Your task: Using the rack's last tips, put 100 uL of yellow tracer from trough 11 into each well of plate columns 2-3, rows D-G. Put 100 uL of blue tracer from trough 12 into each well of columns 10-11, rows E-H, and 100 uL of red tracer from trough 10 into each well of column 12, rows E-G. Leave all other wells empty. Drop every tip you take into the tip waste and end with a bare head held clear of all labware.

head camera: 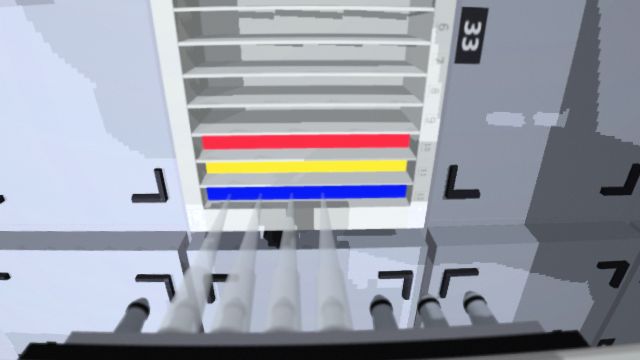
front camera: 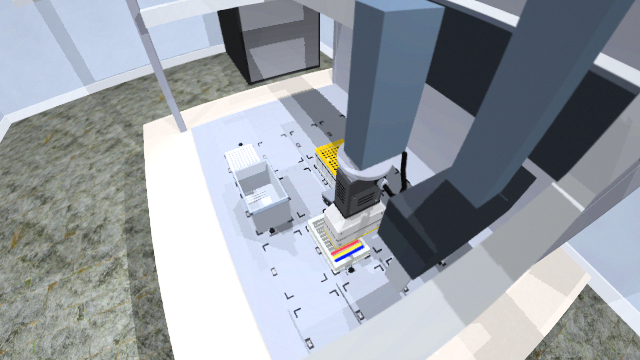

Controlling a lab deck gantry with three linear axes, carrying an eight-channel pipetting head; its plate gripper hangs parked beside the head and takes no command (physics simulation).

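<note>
The pipetting head (front camera: pixel 354 222) hangs low over the white trough reservoir (front camera: pixel 336 265) (head camera: pixel 432 150). In the head view it carries four clear tips (head camera: pixel 285 285), with one bare nozzle to their left and three to their right. The tip ends show against the blue trough (head camera: pixel 370 192); whether they touch liquid cannot be told. Beside it lie the yellow trough (head camera: pixel 350 166) and the red trough (head camera: pixel 350 141). The yellow tip rack (front camera: pixel 325 151) is partly hidden behind the head. The white plate (front camera: pixel 243 156) stands behind the tip waste bin (front camera: pixel 270 212). The parked plate gripper (front camera: pixel 430 270) appears open and empty, its paddles mostly hidden.
The gripper's dark block (front camera: pixel 445 215) hangs right of the head, and a blue-grey column (front camera: pixel 385 85) rises above the head. A pale frame beam (front camera: pixel 450 290) crosses the front right. Black corner brackets (head camera: pixel 452 185) mark the deck around the reservoir.
</note>
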